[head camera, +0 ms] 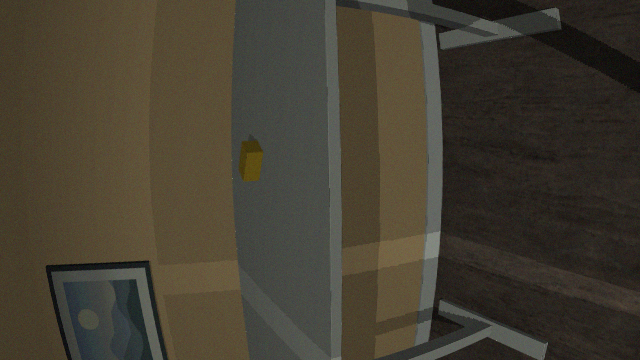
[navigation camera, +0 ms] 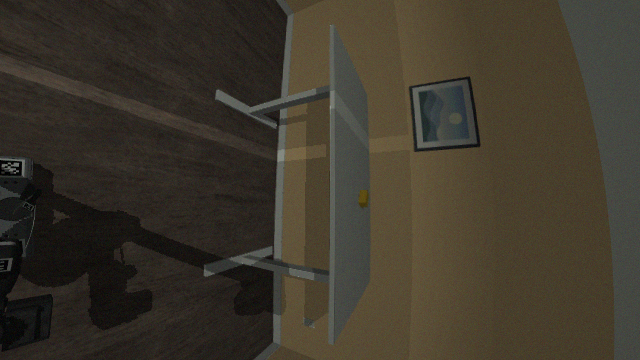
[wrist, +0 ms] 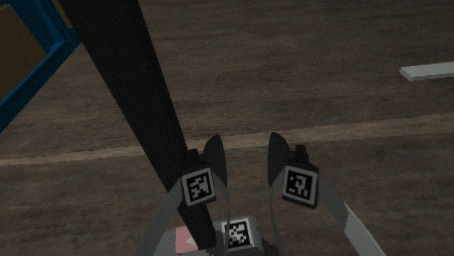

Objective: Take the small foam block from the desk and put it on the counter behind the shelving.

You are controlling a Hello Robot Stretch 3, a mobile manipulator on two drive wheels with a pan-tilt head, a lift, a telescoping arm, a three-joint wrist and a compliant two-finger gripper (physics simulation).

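Where they show: gripper, between the fingertips: (navigation camera: 14, 182) (wrist: 245, 151); robot's base, origin of its link: (navigation camera: 12, 206).
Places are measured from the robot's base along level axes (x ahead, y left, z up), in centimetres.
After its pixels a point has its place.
Note:
A small yellow foam block (head camera: 251, 165) @(x 119.6, y -2.2, z 97.8 cm) (navigation camera: 363, 198) @(x 118.9, y -3.3, z 97.8 cm) lies on the grey desk (head camera: 290, 210) @(x 99.5, y 8.5, z 95.0 cm) (navigation camera: 347, 225) @(x 94.8, y -15.0, z 95.0 cm), near its far edge by the wall. My gripper (wrist: 245, 151) @(x 1.3, y 7.4, z 51.7 cm) is open in the wrist view, with a gap between its two fingertips and floor showing through it. It is over the floor, away from the desk and the block. Part of the blue shelving (wrist: 35, 75) @(x -90.8, y 113.7, z 6.2 cm) shows at the upper left of the wrist view. The counter does not show in these views.
The desk stands against a tan wall (head camera: 195, 150) @(x 158.6, y -9.4, z 107.6 cm) (navigation camera: 450, 225) @(x 157.0, y -25.6, z 151.7 cm) with a framed picture (head camera: 100, 310) @(x 162.2, y 47.8, z 153.5 cm) (navigation camera: 445, 114) @(x 162.9, y 55.5, z 153.3 cm). Its feet (head camera: 500, 30) (navigation camera: 237, 261) (wrist: 430, 71) reach out over the dark wooden floor (head camera: 540, 165) @(x 97.0, y 2.2, z 0.0 cm) (navigation camera: 150, 65) @(x 44.6, y 75.5, z 0.0 cm). A dark pole (wrist: 135, 90) crosses the wrist view.

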